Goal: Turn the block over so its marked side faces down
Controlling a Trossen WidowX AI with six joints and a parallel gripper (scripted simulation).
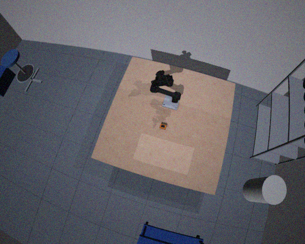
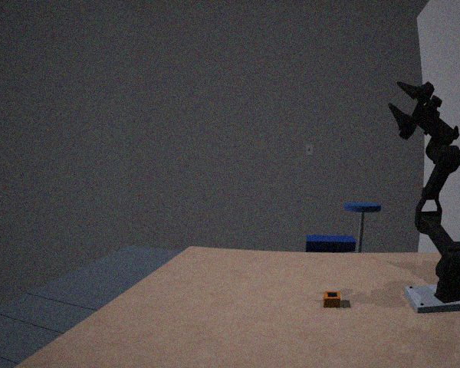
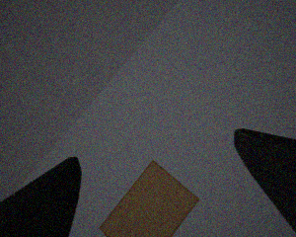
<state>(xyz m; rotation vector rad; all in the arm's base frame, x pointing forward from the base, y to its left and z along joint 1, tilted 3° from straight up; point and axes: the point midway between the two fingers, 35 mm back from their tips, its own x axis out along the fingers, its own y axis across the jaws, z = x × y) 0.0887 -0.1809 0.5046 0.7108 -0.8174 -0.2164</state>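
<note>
Now: the block 53 cm below my gripper tip, 18 cm ahead of it and 9 cm to the left of it.
</note>
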